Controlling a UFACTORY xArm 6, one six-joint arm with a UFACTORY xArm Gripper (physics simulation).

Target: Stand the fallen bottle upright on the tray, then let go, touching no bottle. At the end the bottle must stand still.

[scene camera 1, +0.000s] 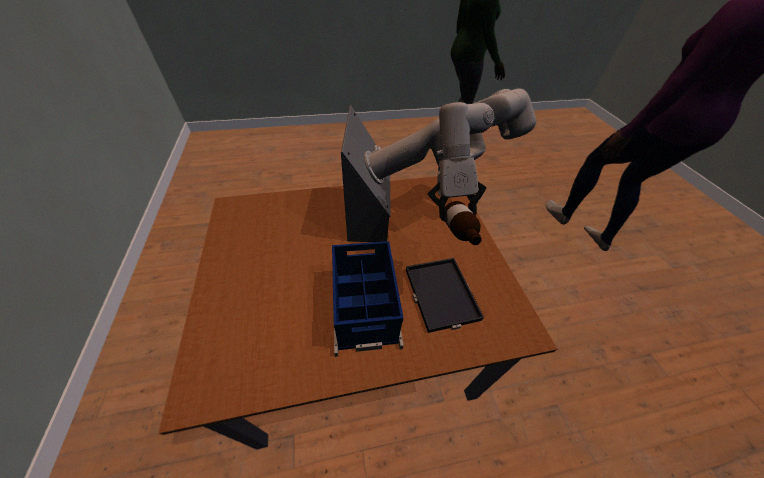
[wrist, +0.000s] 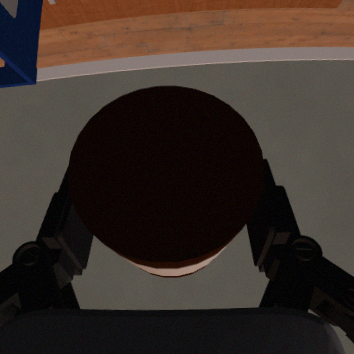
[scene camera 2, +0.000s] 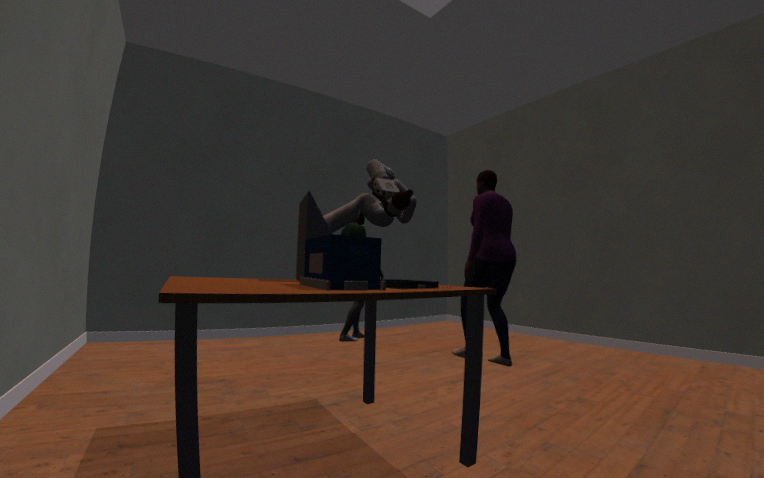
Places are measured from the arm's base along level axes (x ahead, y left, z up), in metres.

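Pixels of known places: gripper, fingertip midpoint: (wrist: 168, 182) (scene camera 2: 394, 207); arm's base, origin of the base link: (scene camera 1: 373, 168) (scene camera 2: 321, 227).
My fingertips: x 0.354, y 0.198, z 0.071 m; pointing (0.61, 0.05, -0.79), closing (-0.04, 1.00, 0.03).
Observation:
For each thing: its middle in the pictures, then the offset to it from my fingertips.
- brown bottle with a white label, body centre: (wrist: 170, 216) (scene camera 1: 464, 225) (scene camera 2: 400, 201) 0.018 m up, 0.042 m ahead, 0.000 m left
- dark tray, body centre: (scene camera 1: 442, 292) (scene camera 2: 399, 283) 0.323 m down, 0.042 m ahead, 0.006 m left
- blue crate with compartments, body centre: (scene camera 1: 364, 293) (scene camera 2: 339, 263) 0.248 m down, 0.062 m ahead, 0.269 m right
The brown bottle with a white label (scene camera 1: 464, 224) (scene camera 2: 401, 199) (wrist: 167, 145) is in the air, well above the table, behind the tray's far end in the first scene view. It is strongly tilted, near horizontal. Its neck points away from the arm, towards the scene cameras, and looks slightly raised in the second scene view. My gripper (scene camera 1: 458, 207) (wrist: 168, 182) is shut on the bottle's body, with one finger on each side. In the wrist view the dark round base faces the camera and hides the neck. The dark tray (scene camera 1: 445, 295) (scene camera 2: 414, 284) lies flat on the table, with no bottle on it.
A blue crate with compartments (scene camera 1: 369, 333) (scene camera 2: 343, 262) (wrist: 17, 50) stands left of the tray, with low pale brackets around its foot. The arm's grey mount (scene camera 1: 366, 211) stands behind the crate. A person in purple (scene camera 1: 693, 101) (scene camera 2: 492, 225) and one in green (scene camera 1: 476, 33) stand beyond the table.

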